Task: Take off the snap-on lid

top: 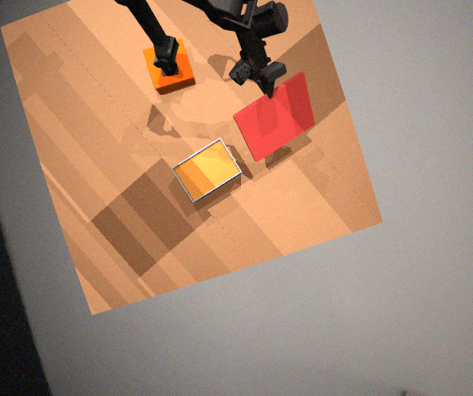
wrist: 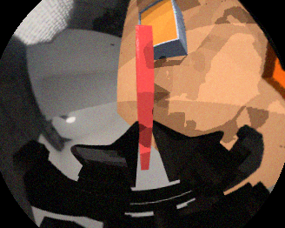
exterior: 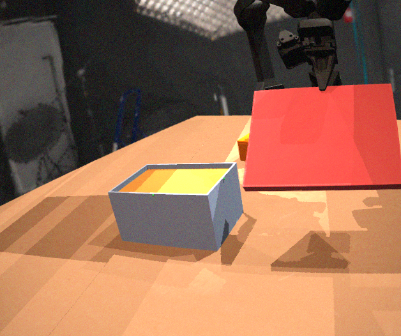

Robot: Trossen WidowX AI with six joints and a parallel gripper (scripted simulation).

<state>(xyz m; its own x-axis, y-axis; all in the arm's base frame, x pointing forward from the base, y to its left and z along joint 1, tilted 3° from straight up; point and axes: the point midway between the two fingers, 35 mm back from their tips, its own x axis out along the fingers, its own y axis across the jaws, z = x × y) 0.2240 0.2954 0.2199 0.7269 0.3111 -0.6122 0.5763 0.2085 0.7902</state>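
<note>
Now: the red lid 60 mm ahead of my gripper tip, 50 mm below it and 30 mm to the left of it. From my gripper tip the other things lie so: storage box: 240 mm to the right, 180 mm below, 170 mm ahead.
</note>
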